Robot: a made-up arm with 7 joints.
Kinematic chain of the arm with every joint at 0, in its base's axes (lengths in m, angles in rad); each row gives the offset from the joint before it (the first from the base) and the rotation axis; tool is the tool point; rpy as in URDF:
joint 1: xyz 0 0 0.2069 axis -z
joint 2: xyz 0 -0.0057 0.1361 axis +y
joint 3: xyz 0 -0.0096 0.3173 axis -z
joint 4: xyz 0 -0.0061 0.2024 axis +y
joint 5: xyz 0 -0.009 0.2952 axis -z
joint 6: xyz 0 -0.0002 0.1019 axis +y
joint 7: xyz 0 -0.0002 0.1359 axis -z
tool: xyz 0 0 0 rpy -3.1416 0 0
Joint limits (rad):
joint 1: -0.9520..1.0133
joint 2: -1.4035..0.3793
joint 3: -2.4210..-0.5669
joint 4: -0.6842..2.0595
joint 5: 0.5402..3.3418
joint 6: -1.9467..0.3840
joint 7: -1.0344..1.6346
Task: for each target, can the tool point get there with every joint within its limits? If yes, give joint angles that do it. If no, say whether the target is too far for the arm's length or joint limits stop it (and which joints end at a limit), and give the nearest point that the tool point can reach.
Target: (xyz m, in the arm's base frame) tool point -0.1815 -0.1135 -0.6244
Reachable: no: joint limits stop it (at a limit: joint 1, joint 2, joint 3, joint 4) | nearest point -0.3634 -0.1606 0.0181 | short by 0.669 m
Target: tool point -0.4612 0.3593 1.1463
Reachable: yes | joints 0.3506 -0.4099 -2.1834 0.6256 0.9880 -0.5499 -0.7152
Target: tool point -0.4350 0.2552 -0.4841
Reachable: no: joint limits stop it (at a limit: joint 2, joint 3) | nearest point -0.4473 0.2624 0.0022 | short by 0.486 m
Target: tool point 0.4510 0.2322 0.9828
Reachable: yes | joints 0.5367 0.0477 -1.0863 1.2004 2.9499 -0.4636 0.6691
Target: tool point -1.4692 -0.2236 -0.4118
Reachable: no: too far | nearest point -0.9451 -0.1438 0.1789 | short by 0.794 m
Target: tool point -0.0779 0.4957 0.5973
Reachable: yes | joints 0.4408 -1.1357 -1.1888 1.7010 2.5135 -1.1095 0.2862
